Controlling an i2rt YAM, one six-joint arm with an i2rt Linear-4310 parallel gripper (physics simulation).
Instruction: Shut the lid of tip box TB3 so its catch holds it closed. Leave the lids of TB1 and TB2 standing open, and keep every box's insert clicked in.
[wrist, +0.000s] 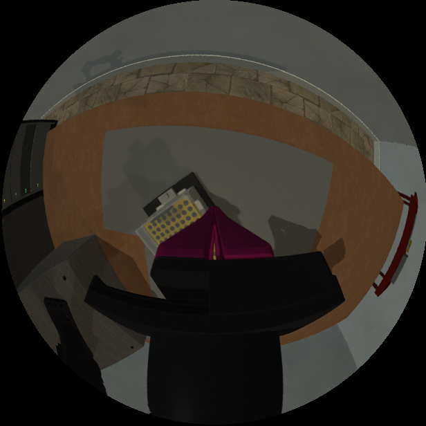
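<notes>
One tip box (141, 237) stands on the grey mat in the wrist view, left of the fingers. Its yellow insert (172, 221) with rows of dark holes looks dulled, as if seen through a clear lid lying over it. Pale hinge or catch parts and a dark piece (152, 205) show at its far side. No label can be read, so I cannot tell which box it is, nor whether a catch holds. My gripper (214, 212) is shut and empty, its magenta fingers together, overlapping the box's right side in view and hiding part of it. The other two boxes do not show.
A grey wooden block (75, 280) with a black bracket is at lower left. A black cabinet (25, 160) with small lights stands at the left. A red rail frame (411, 225) is at far right. The grey mat (260, 170) lies on the brown table (72, 175).
</notes>
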